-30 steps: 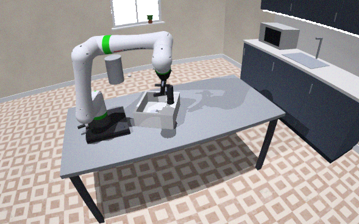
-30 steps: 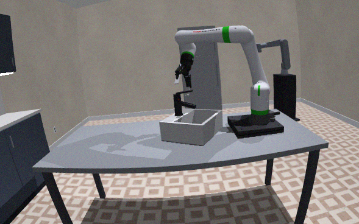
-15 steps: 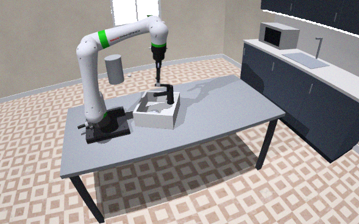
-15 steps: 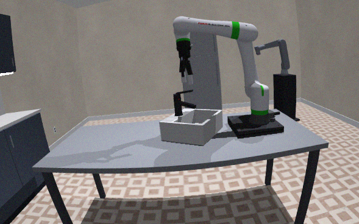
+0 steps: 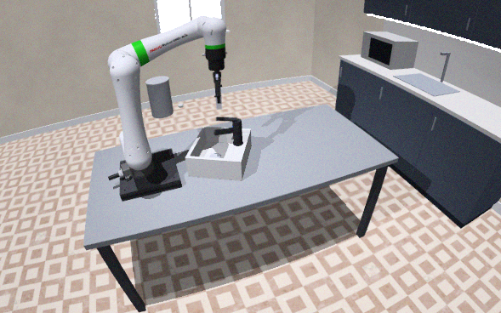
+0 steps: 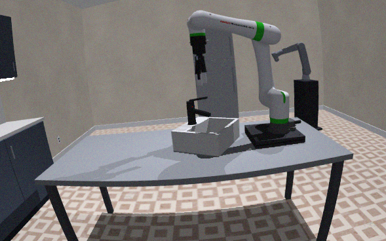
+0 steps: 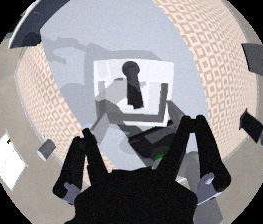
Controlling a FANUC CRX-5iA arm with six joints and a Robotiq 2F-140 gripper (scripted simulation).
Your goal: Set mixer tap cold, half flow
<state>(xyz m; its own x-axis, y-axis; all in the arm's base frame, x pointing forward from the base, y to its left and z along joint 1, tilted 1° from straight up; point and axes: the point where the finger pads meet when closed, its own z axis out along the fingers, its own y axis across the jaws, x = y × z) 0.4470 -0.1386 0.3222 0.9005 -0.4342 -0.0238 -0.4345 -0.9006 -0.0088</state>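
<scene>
Right now my hand is 3 cm short of the lever, 1 cm to the left of it and 11 cm above it. Also, from my hand: white basin 1 cm behind, 4 cm to the left, 34 cm below.
</scene>
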